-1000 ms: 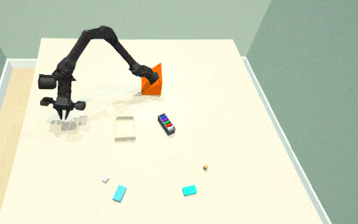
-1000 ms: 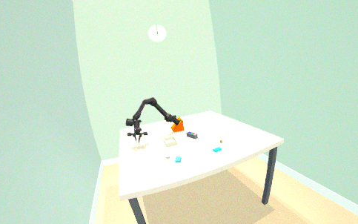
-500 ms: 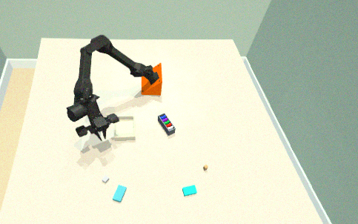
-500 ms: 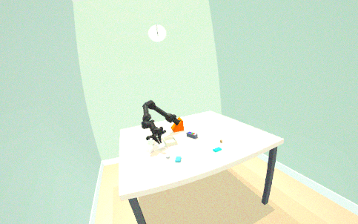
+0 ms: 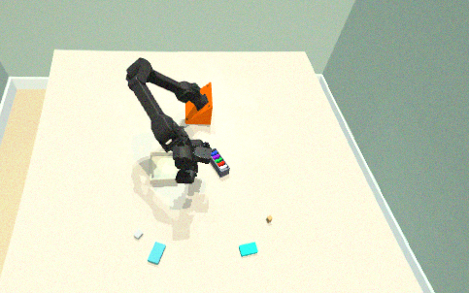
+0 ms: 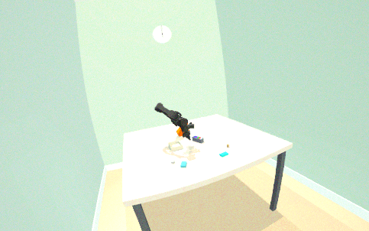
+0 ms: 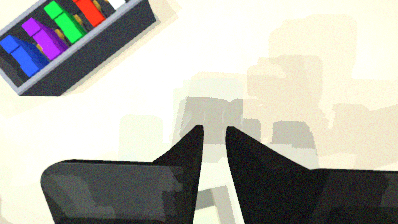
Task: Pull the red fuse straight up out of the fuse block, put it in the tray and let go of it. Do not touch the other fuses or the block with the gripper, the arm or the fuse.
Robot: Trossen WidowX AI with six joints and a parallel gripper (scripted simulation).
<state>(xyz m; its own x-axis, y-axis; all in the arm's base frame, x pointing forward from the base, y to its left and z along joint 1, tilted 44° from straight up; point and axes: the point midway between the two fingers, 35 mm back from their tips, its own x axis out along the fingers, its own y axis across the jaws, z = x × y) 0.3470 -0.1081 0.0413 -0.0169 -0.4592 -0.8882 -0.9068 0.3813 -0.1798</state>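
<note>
Right now the red fuse is 5 cm behind my gripper tip, 11 cm to the left of it and 4 cm below it. Round my gripper tip: purple fuse: 9 cm behind, 10 cm to the left, 4 cm below; green fuse: 7 cm behind, 11 cm to the left, 4 cm below; white fuse: 3 cm behind, 12 cm to the left, 4 cm below.
</note>
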